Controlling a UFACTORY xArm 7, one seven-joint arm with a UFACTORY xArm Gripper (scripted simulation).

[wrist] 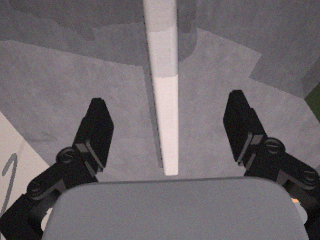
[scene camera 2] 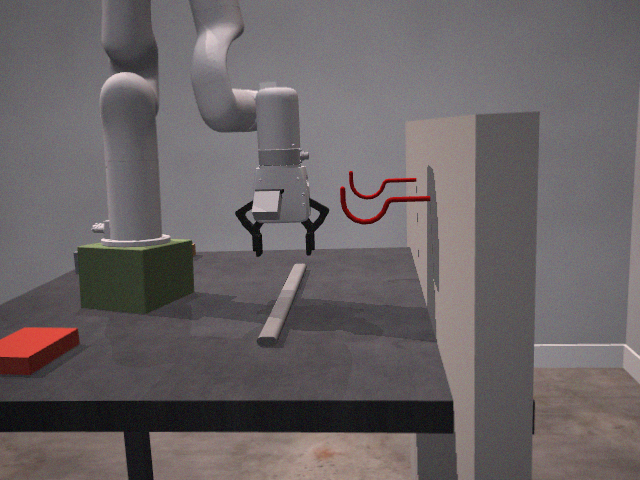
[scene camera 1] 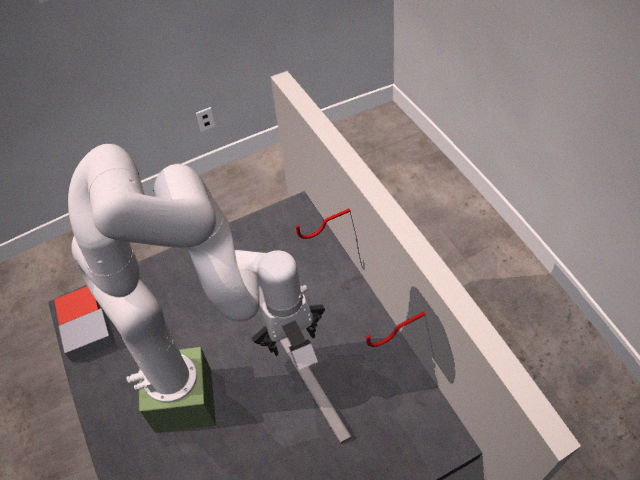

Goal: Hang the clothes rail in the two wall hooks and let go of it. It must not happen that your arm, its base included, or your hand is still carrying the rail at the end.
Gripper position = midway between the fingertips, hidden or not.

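Observation:
Scene camera 2 gives me both my gripper (scene camera 2: 284, 254) and a clothes rail (scene camera 2: 271, 331). In scene camera 1 I see the rail again (scene camera 1: 309, 379). The wrist view, for its part, shows my gripper (wrist: 166, 108).

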